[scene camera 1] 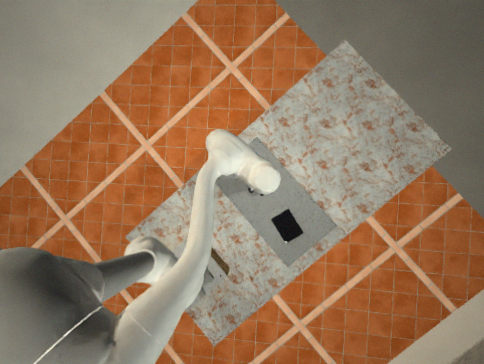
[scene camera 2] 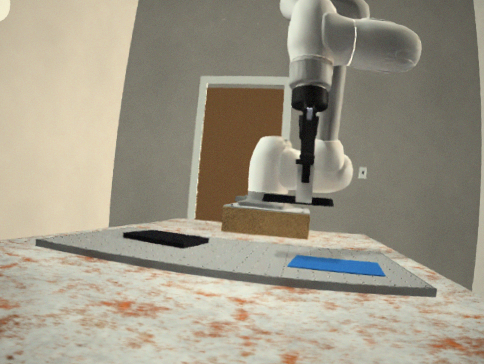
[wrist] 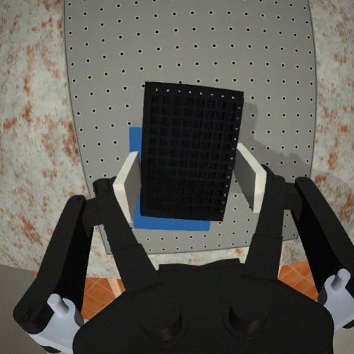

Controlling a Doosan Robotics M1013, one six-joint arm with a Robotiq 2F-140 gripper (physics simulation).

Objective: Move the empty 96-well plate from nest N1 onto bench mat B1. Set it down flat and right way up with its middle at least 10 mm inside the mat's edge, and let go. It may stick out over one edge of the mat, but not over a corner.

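Places are measured from the arm's base along level axes (x ahead, y left, z up), in millimetres.
Pixels of known places: gripper, fingertip midpoint: (scene camera 2: 302, 202); arm's base, origin of the base link: (scene camera 2: 266, 206).
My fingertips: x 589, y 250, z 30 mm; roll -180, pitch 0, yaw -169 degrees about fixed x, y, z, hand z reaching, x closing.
For each thing: its top centre in the pictures, then the offset to it from my fingertips. "pt": a spot on its surface instead. Level surfaces: height alone.
- black 96-well plate, surface spot: (scene camera 2: 322, 202) pt 40 mm ahead, 43 mm left, 3 mm up
- blue bench mat B1, its level: 112 mm down
- black nest N1, middle of its top: (scene camera 2: 166, 234) (scene camera 1: 287, 226) 1 mm ahead, 306 mm right, 99 mm down
- grey perforated board, its level: 114 mm down
- speckled table, its level: 127 mm down
The black 96-well plate (scene camera 2: 322, 202) (wrist: 190, 150) is held level, wells up, well above the board. My gripper (scene camera 2: 304, 196) (wrist: 187, 162) is shut on it, a pale pad at each long side. The blue bench mat B1 (scene camera 2: 337, 265) (wrist: 170, 224) lies flat on the board, lower than the plate. In the wrist view the plate covers much of the mat, which shows past its left side and near end. The black nest N1 (scene camera 1: 287, 225) (scene camera 2: 165, 238) stands on the board. In scene camera 1 the arm hides the mat and the plate.
The grey perforated board (scene camera 1: 312, 215) (scene camera 2: 240, 262) (wrist: 200, 60) lies on the speckled table (scene camera 1: 360, 125) (scene camera 2: 175, 310) (wrist: 30, 125). The arm's base stands on a brown-sided block (scene camera 1: 220, 262) (scene camera 2: 265, 222) behind the board in scene camera 2.
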